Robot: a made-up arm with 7 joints.
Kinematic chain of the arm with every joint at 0, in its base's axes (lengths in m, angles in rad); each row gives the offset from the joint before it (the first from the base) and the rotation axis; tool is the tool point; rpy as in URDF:
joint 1: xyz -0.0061 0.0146 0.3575 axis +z
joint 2: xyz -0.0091 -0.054 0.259 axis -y
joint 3: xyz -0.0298 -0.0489 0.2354 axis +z
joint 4: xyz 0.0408 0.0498 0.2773 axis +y
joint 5: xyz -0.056 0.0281 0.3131 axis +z
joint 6: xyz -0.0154 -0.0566 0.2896 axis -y
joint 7: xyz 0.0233 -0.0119 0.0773 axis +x
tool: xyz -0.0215 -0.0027 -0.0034 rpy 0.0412 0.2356 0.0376
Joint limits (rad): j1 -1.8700..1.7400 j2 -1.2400..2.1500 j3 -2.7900..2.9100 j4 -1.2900..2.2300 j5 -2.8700..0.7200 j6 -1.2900..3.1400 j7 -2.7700..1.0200
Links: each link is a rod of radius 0.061 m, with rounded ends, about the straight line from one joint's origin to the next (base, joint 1, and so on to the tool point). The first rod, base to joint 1, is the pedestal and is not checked.
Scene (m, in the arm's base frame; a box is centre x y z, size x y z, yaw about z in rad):
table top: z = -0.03
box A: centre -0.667 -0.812 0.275 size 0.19 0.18 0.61 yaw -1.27
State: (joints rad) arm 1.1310 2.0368 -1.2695 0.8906 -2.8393 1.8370 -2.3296
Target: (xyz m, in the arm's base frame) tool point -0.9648 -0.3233 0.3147
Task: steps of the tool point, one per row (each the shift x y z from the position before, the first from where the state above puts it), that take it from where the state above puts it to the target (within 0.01 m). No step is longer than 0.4 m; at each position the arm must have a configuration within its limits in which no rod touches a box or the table.
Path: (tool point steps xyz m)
1: -0.2794 -0.0425 0.1588
2: -0.2675 0.0815 0.2059
3: -0.1982 0.2048 0.2229
4: -0.0827 0.2968 0.2001
5: 0.0517 0.3338 0.1371
6: 0.1706 0.3069 0.0446
7: 0.2416 0.2263 -0.0586
8: -0.2514 -0.1374 0.0050
9: -0.2270 -0.1444 -0.0945
10: -0.1717 -0.1346 -0.1697
11: -0.1013 -0.1130 -0.2118
12: -0.0315 -0.0850 -0.2213
13: 0.0266 -0.0545 -0.2064
14: 0.0688 -0.0244 -0.1770

